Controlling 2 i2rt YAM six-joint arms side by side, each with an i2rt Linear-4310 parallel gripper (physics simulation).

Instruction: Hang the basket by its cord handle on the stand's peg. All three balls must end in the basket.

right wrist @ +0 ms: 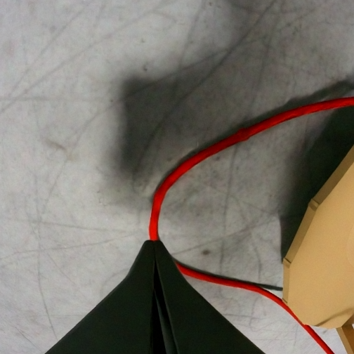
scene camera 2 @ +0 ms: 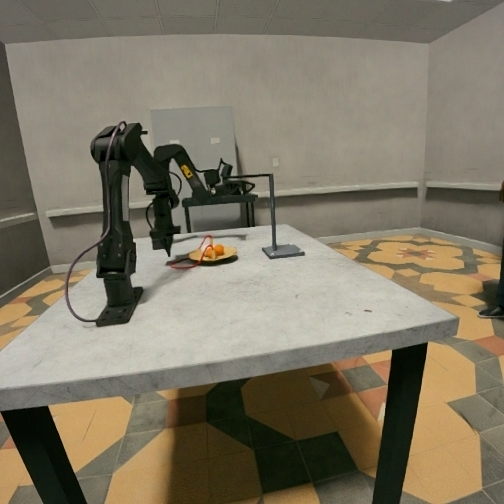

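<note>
A shallow yellow basket (scene camera 2: 231, 253) (right wrist: 325, 260) sits on the table. Orange balls (scene camera 2: 219, 249) lie in it; I cannot tell how many. Its red cord handle (scene camera 2: 186, 267) (right wrist: 200, 155) rises over the basket at one part and loops onto the table to the left. My right gripper (scene camera 2: 169, 255) (right wrist: 151, 251) is shut and empty; its tips are a little above the cord, which passes behind them in the right wrist view. The stand (scene camera 2: 273, 215) is upright, right of the basket, with its peg (scene camera 2: 255, 175) pointing left. My left gripper (scene camera 2: 249, 187) is open, raised beyond the peg.
The grey table (scene camera 2: 240, 320) carries the right arm's base (scene camera 2: 120, 312) near its left edge. The stand's flat base (scene camera 2: 286, 251) rests toward the table's right edge. A dark side table (scene camera 2: 220, 201) and a grey panel (scene camera 2: 192, 125) stand behind. Part of a person shows at the far right.
</note>
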